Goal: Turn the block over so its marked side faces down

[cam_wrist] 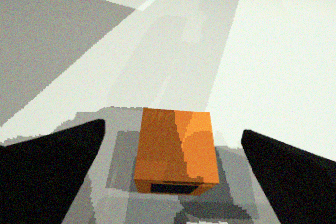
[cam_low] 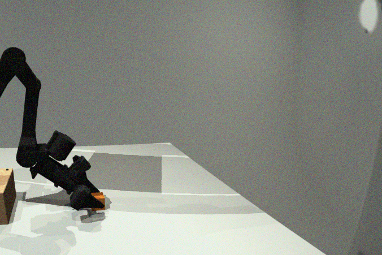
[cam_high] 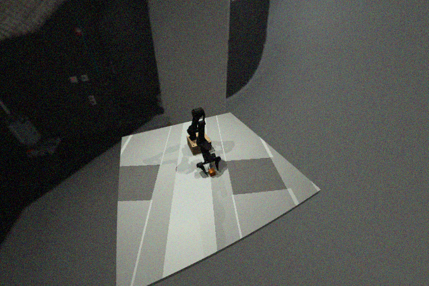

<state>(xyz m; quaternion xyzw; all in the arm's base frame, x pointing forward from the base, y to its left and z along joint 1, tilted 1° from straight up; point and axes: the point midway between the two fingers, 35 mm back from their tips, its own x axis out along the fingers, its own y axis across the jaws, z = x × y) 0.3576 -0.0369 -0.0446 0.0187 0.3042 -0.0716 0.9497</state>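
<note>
Now: the block 2 cm behind my gripper tip and 1 cm below it.
</note>
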